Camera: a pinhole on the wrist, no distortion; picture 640 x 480 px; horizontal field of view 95.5 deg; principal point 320.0 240.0 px. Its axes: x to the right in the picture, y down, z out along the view. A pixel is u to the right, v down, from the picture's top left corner.
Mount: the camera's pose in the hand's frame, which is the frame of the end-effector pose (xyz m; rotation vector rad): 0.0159 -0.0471 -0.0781 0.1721 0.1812 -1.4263
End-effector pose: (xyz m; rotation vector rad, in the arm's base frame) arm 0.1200 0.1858 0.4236 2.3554 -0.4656 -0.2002
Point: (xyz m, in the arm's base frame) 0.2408 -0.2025 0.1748
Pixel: 202.6 415.6
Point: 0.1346 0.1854 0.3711
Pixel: 230.9 241.4
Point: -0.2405 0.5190 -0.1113
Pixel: outside the picture
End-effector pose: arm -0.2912 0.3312 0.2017 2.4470 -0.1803 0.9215
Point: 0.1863 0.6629 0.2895
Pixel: outside the picture
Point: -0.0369 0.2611 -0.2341
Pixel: 324.3 175.9
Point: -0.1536 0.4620 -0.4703
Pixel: 424.4 49.7
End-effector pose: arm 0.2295 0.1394 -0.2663 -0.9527 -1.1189 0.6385
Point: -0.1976 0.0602 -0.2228
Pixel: 260.9 110.2
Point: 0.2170 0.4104 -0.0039
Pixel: outside the picture
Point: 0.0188 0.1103 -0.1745
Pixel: 298.6 165.6
